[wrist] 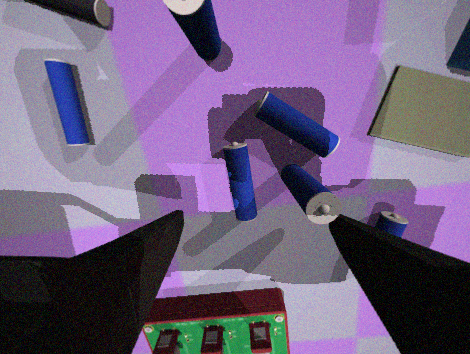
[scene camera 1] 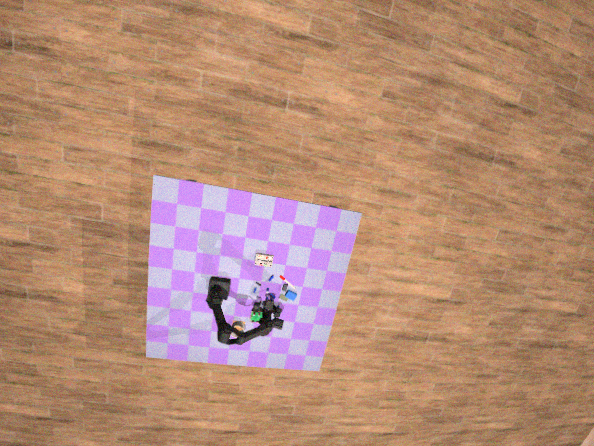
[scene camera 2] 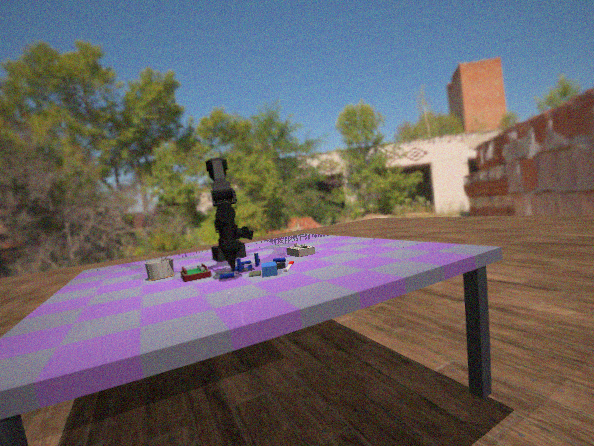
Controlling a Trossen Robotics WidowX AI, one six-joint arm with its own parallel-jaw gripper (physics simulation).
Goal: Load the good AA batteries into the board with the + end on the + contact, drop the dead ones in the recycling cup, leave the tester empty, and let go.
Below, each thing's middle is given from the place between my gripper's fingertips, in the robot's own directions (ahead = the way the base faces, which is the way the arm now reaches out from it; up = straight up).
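Olive block (wrist: 418, 108): 2 cm below my hand, 4 cm to the left of it, 11 cm ahead of it.
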